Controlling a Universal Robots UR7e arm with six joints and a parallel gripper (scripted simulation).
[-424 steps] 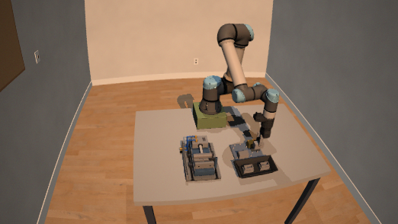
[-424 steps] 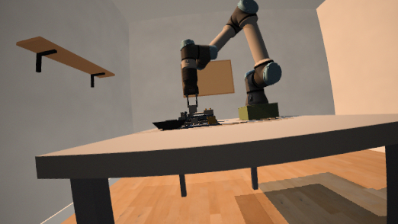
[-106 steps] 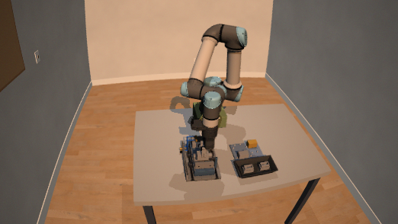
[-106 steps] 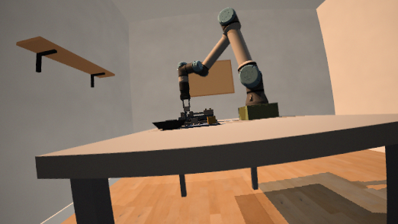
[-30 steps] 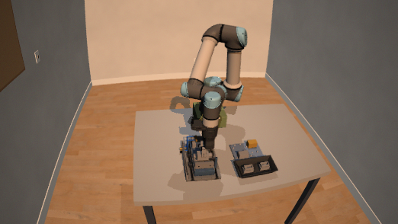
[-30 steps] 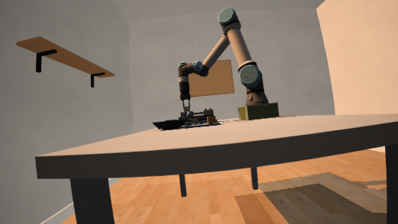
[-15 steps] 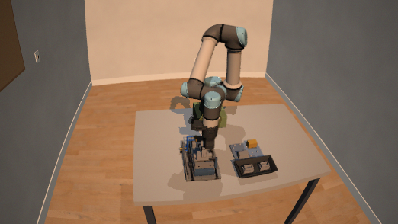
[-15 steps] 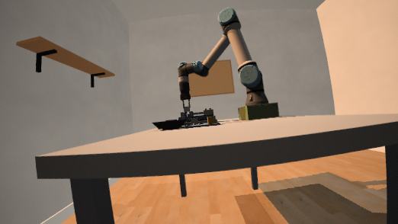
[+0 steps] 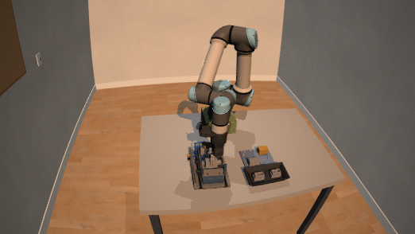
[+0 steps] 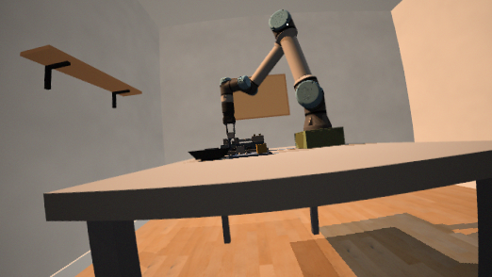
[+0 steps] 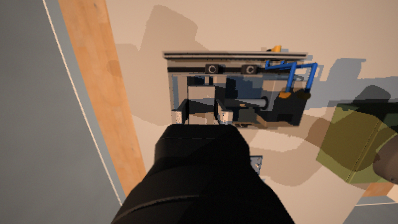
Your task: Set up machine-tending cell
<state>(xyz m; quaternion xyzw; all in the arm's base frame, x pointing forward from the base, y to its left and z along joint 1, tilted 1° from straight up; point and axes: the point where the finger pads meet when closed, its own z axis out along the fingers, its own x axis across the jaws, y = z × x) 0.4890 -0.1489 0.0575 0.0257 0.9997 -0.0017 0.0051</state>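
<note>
My hand is 7 cm past the vise, 1 cm to the right of it and 10 cm above it. Round my hand: brass blank: 15 cm behind, 35 cm to the left, 12 cm below.
</note>
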